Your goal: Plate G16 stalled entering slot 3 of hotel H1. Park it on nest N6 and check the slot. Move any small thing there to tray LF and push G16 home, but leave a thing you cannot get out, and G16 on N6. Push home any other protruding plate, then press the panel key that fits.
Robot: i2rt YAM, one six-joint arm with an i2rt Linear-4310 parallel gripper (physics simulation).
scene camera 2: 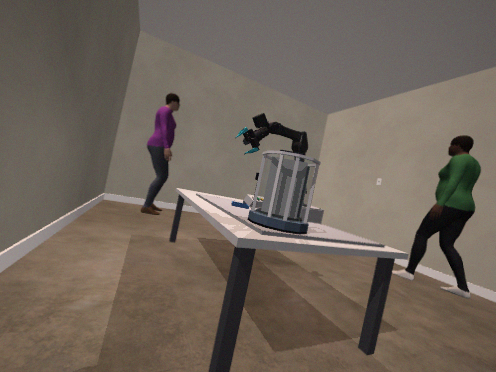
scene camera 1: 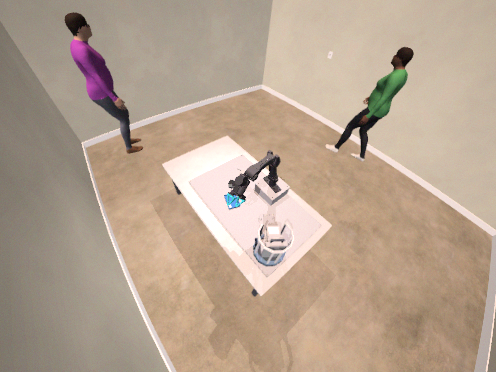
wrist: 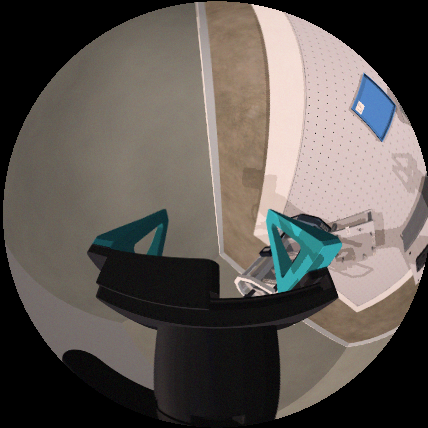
Scene:
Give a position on a round plate rack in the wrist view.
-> At 258, 278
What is my gripper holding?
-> Nothing.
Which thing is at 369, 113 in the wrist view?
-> A blue pad.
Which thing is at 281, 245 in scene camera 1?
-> A round plate rack.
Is my gripper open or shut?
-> Open.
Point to a round plate rack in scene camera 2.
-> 285, 184

